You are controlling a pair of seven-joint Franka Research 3 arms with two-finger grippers.
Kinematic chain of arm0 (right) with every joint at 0, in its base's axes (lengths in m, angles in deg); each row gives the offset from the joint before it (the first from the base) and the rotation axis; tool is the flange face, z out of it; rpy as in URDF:
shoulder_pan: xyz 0 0 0.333 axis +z
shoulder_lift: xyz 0 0 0 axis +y
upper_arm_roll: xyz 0 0 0.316 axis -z
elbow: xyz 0.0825 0 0 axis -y
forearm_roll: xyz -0.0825 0 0.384 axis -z
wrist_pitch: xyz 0 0 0 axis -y
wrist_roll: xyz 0.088 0 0 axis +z
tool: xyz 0 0 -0.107 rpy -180 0 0
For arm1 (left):
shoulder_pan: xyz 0 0 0.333 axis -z
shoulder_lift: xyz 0 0 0 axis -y
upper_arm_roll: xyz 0 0 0.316 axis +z
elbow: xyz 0.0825 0 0 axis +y
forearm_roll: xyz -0.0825 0 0.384 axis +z
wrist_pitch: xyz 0 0 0 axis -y
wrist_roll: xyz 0.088 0 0 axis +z
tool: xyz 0 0 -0.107 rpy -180 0 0
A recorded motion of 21 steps. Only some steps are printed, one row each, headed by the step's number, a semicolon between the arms.
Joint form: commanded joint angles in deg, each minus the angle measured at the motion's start. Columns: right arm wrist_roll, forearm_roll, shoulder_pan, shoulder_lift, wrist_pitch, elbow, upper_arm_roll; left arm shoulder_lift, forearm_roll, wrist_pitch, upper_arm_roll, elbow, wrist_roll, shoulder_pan.
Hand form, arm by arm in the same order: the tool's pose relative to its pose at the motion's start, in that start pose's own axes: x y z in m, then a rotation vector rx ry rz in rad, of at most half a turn. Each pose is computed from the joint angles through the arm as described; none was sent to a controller.
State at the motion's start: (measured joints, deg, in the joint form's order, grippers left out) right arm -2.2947 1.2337 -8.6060 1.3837 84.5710 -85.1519 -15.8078; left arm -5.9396 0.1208 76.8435 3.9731 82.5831 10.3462 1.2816
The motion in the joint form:
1: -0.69 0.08 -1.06 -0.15 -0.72 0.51 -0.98; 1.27 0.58 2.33 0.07 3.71 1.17 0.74
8: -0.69 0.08 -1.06 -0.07 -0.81 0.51 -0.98; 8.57 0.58 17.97 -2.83 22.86 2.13 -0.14
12: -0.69 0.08 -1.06 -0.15 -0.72 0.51 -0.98; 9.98 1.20 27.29 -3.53 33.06 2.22 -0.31
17: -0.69 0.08 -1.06 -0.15 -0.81 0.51 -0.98; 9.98 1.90 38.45 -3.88 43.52 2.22 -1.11
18: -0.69 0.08 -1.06 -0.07 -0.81 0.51 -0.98; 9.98 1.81 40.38 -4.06 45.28 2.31 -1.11
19: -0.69 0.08 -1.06 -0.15 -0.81 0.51 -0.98; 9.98 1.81 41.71 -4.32 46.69 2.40 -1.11
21: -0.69 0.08 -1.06 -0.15 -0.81 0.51 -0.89; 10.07 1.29 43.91 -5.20 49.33 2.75 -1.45
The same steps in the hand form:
1: -0.0023 0.0010 -0.0044 -0.0017 -0.0010 0.0138; -0.0014 0.0047 0.0144 0.0111 0.0003 -0.0106
8: -0.0020 0.0011 -0.0036 -0.0015 -0.0039 0.0138; -0.0159 0.0199 0.0831 -0.0028 0.0652 0.0112
12: -0.0023 0.0010 -0.0044 -0.0017 -0.0010 0.0138; -0.0170 0.0240 0.1420 0.0070 0.0770 0.0228
17: -0.0025 0.0010 -0.0043 -0.0018 -0.0026 0.0138; -0.0185 0.0193 0.2123 0.0131 0.0908 0.0239
18: -0.0020 0.0011 -0.0036 -0.0015 -0.0039 0.0138; -0.0205 0.0206 0.2240 0.0113 0.0935 0.0258
19: -0.0025 0.0010 -0.0043 -0.0018 -0.0026 0.0138; -0.0229 0.0225 0.2336 0.0122 0.0924 0.0294
21: -0.0024 0.0019 -0.0043 -0.0018 -0.0026 0.0154; -0.0290 0.0263 0.2513 0.0074 0.0852 0.0292

